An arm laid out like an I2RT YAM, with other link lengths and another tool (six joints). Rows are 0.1 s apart.
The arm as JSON. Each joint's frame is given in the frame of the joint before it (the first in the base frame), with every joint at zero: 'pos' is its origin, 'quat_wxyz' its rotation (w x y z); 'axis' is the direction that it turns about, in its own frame. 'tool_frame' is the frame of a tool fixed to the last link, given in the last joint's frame.
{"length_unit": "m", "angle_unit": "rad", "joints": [
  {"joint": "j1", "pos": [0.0, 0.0, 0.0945], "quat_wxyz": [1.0, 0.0, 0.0, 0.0], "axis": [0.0, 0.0, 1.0]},
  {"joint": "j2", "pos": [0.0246, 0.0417, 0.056], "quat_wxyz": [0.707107, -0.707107, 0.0, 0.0], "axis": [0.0, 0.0, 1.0]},
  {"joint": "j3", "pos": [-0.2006, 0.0, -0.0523], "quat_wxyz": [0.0, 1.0, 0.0, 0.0], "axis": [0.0, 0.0, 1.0]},
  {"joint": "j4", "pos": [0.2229, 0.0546, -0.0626], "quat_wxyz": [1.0, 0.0, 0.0, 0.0], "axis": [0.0, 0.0, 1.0]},
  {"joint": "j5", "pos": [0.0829, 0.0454, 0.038], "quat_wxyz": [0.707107, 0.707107, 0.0, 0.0], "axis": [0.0, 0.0, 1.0]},
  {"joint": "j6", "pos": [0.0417, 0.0, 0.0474], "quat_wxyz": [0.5, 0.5, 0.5, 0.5], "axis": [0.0, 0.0, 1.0]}
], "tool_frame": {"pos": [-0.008, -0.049, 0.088], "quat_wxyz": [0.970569, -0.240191, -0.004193, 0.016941]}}
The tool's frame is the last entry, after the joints.
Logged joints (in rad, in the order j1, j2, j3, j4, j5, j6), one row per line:
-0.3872 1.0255 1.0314 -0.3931 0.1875 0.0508
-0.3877 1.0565 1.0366 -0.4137 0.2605 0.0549
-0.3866 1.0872 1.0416 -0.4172 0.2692 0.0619
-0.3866 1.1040 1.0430 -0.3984 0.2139 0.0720
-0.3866 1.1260 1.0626 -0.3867 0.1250 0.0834
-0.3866 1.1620 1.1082 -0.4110 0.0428 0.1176
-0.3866 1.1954 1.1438 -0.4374 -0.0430 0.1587
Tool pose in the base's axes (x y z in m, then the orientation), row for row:
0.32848 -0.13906 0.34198 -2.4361 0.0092 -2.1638
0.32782 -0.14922 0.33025 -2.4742 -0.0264 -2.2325
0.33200 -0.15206 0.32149 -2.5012 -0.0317 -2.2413
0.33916 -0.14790 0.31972 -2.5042 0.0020 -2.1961
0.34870 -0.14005 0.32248 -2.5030 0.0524 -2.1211
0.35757 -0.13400 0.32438 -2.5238 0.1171 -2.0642
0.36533 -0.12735 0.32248 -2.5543 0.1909 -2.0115
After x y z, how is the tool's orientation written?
As angles about the fixed x, y, z axes (roll, pitch, yaw), in radians.
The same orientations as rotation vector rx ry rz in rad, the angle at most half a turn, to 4 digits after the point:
-1.2510 2.3612 -0.8627
-1.2147 2.4571 -0.8696
-1.2174 2.4858 -0.8455
-1.2460 2.4383 -0.8031
-1.2932 2.3582 -0.7415
-1.3187 2.3031 -0.6470
-1.3386 2.2530 -0.5347

